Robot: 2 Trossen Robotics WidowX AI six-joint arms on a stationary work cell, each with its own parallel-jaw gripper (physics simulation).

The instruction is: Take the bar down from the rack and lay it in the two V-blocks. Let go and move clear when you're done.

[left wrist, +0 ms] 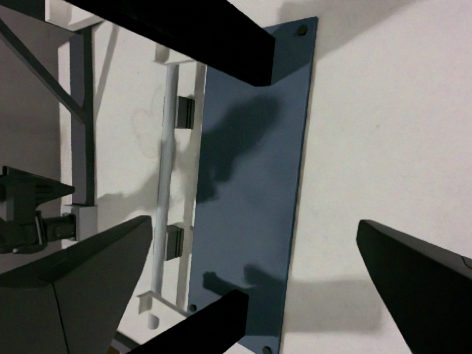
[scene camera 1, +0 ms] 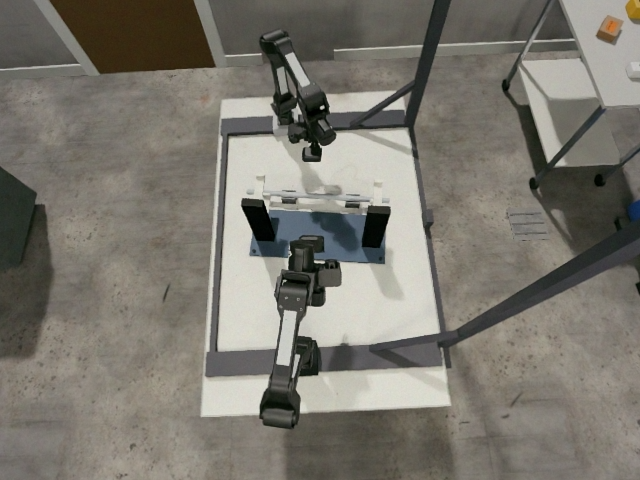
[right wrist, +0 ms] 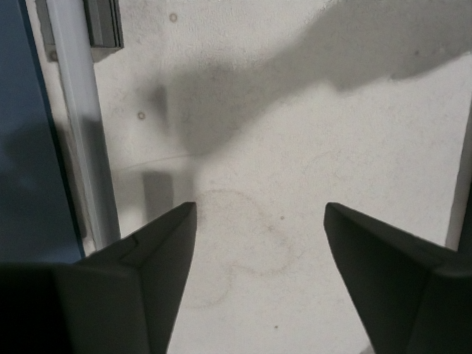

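Pixels of known places: left gripper, fingertip midpoint: (left wrist: 254,228) (scene camera 1: 321,261); right gripper, fingertip midpoint: (left wrist: 67,187) (right wrist: 260,213); left arm's base at its link origin: (scene camera 1: 300,357); right arm's base at its link origin: (left wrist: 69,226) (scene camera 1: 285,118).
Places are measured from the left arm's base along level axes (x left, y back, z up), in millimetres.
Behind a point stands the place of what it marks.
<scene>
The light grey bar (scene camera 1: 330,196) {x -122, y -552, z -25 mm} (left wrist: 164,190) {x -69, y -554, z -29 mm} (right wrist: 90,130) {x -52, y -570, z -26 mm} lies level across the two dark V-blocks, the first (scene camera 1: 288,200) {x 30, y -556, z -45 mm} (left wrist: 174,243) {x 26, y -556, z -52 mm} and the second (scene camera 1: 352,205) {x -200, y -525, z -52 mm} (left wrist: 185,112) {x -201, y -525, z -52 mm}, and appears seated in them, below the rack's white arms. Part of one V-block (right wrist: 106,25) {x 12, y -592, z -45 mm} shows on both sides of the bar in the right wrist view. The rack (scene camera 1: 375,227) {x -251, y -365, z 105 mm} (left wrist: 250,60) {x -238, y -366, z -11 mm} has two black posts; its arms hide short stretches of bar. My left gripper (scene camera 1: 312,243) (left wrist: 254,228) {x -80, y -234, z 189 mm} is open above the rack's base side. My right gripper (scene camera 1: 311,153) {x -76, y -679, z 71 mm} (right wrist: 260,213) {x -76, y -679, z 71 mm} is open, beside and apart from the bar.
The rack's blue base plate (scene camera 1: 336,250) {x -132, y -361, z -65 mm} (left wrist: 245,215) {x -35, y -412, z -65 mm} lies between the bar and my left arm. The posts rise on both sides of my left gripper. The dark cell frame (scene camera 1: 242,363) {x 184, y 3, z -53 mm} borders the white table (scene camera 1: 248,395) {x 168, y 97, z -73 mm}. A cart (scene camera 1: 578,31) stands at the upper right.
</scene>
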